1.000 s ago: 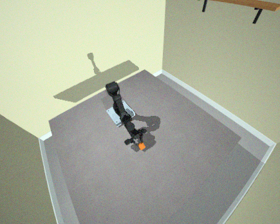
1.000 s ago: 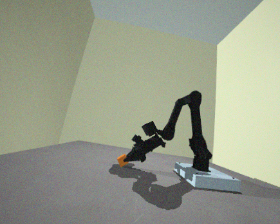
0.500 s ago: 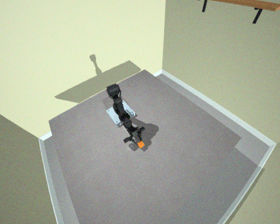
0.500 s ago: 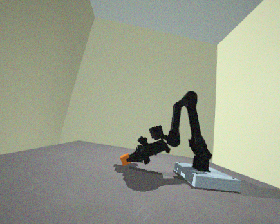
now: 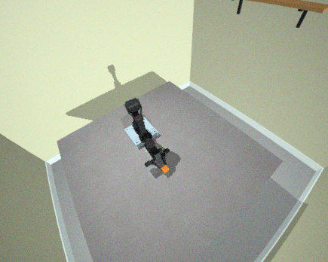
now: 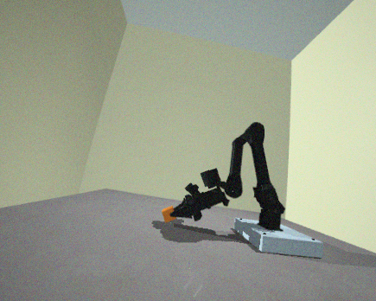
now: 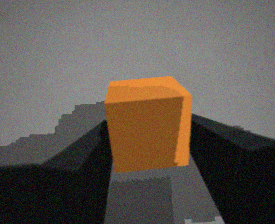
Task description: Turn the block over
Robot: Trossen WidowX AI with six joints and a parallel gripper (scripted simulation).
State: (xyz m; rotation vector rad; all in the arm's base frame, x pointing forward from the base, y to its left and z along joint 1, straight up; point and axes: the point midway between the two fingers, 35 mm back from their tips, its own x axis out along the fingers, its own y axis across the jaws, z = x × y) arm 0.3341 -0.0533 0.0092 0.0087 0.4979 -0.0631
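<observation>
Now: gripper tip 1 cm above the orange block.
</observation>
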